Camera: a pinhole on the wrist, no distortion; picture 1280 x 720 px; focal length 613.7 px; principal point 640.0 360.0 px. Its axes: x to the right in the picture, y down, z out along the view. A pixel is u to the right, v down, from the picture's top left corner.
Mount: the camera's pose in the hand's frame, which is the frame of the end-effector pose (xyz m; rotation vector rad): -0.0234 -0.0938 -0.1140 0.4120 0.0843 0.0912
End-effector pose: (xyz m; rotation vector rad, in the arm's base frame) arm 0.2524 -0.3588 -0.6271 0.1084 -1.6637 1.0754
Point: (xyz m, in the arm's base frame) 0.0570 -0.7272 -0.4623
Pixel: 676.7 480.6
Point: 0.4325 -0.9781 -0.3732
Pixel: 435.1 37.9
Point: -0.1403 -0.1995 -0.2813
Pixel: outside the picture
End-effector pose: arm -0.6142 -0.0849 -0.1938 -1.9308 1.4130 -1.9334
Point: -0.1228 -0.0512 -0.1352
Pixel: 511.2 354.1
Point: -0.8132 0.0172 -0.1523
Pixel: behind the camera
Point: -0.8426 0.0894 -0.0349
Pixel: behind the camera
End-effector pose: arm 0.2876 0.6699 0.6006 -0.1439 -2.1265 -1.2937
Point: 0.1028 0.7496 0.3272
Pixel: 572.6 371.4
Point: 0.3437 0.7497 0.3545
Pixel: 55.9 595.1
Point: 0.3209 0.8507 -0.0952
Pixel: 40.8 262.6
